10 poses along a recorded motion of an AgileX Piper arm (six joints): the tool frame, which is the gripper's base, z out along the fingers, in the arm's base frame.
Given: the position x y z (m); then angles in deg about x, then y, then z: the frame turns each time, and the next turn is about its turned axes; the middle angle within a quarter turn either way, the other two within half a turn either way.
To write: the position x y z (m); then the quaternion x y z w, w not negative. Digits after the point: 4 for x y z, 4 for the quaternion.
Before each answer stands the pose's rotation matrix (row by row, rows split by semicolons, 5 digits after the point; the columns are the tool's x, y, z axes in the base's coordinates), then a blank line. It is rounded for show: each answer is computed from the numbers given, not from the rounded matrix.
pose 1, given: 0.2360 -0.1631 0.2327 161.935 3.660 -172.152
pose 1, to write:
-0.98861 0.13627 0.06384; 0.11020 0.94450 -0.30946; -0.10246 -0.29890 -0.94877

0.2360 -0.1631 0.2327 0.0625 0.9851 -0.1544 0.0422
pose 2, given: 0.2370 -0.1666 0.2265 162.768 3.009 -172.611
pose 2, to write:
-0.99033 0.12843 0.05249; 0.10741 0.94918 -0.29583; -0.08782 -0.28733 -0.95380

0.2370 -0.1666 0.2265 0.0598 0.9866 -0.1478 0.0356
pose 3, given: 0.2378 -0.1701 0.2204 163.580 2.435 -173.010
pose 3, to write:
-0.99167 0.12159 0.04249; 0.10481 0.95355 -0.28242; -0.07485 -0.27562 -0.95835

0.2378 -0.1701 0.2204 0.0573 0.9879 -0.1412 0.0297
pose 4, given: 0.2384 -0.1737 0.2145 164.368 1.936 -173.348
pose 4, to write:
-0.99270 0.11577 0.03378; 0.10251 0.95758 -0.26930; -0.06353 -0.26388 -0.96246

0.2384 -0.1737 0.2145 0.0552 0.9890 -0.1348 0.0246
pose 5, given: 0.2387 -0.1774 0.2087 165.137 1.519 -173.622
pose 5, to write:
-0.99346 0.11105 0.02651; 0.10061 0.96132 -0.25642; -0.05396 -0.25207 -0.96620

0.2387 -0.1774 0.2087 0.0534 0.9901 -0.1284 0.0203
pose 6, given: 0.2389 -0.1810 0.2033 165.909 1.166 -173.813
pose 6, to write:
-0.99397 0.10775 0.02035; 0.09961 0.96479 -0.24341; -0.04586 -0.23992 -0.96971

0.2389 -0.1810 0.2033 0.0523 0.9910 -0.1219 0.0167
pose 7, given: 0.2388 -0.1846 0.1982 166.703 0.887 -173.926
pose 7, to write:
-0.99427 0.10580 0.01548; 0.09944 0.96810 -0.22997; -0.03932 -0.22711 -0.97307

0.2388 -0.1846 0.1982 0.0517 0.9919 -0.1152 0.0138
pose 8, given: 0.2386 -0.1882 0.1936 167.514 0.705 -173.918
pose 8, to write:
-0.99430 0.10594 0.01230; 0.10080 0.97114 -0.21618; -0.03485 -0.21371 -0.97627

0.2386 -0.1882 0.1936 0.0521 0.9927 -0.1083 0.0119
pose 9, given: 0.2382 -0.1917 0.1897 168.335 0.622 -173.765
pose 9, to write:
-0.99403 0.10860 0.01086; 0.10418 0.97379 -0.20218; -0.03253 -0.19984 -0.97929

0.2382 -0.1917 0.1897 0.0536 0.9934 -0.1012 0.0109
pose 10, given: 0.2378 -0.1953 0.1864 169.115 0.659 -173.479
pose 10, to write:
-0.99346 0.11356 0.01150; 0.10937 0.97590 -0.18883; -0.03267 -0.18633 -0.98194

0.2378 -0.1953 0.1864 0.0561 0.9939 -0.0944 0.0111
